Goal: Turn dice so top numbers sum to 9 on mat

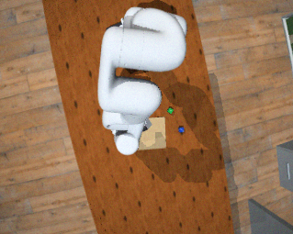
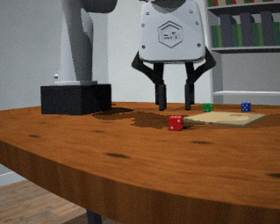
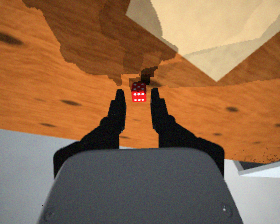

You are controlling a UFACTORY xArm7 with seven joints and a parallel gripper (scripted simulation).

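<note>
Right now my hand is 40 mm above the red die and 10 mm to the left of it. Also, from my hand: blue die 260 mm to the left, 90 mm ahead, 40 mm below; then tan mat 120 mm to the left, 60 mm ahead, 50 mm below; then green die 240 mm to the left, 40 mm below, 10 mm behind.
</note>
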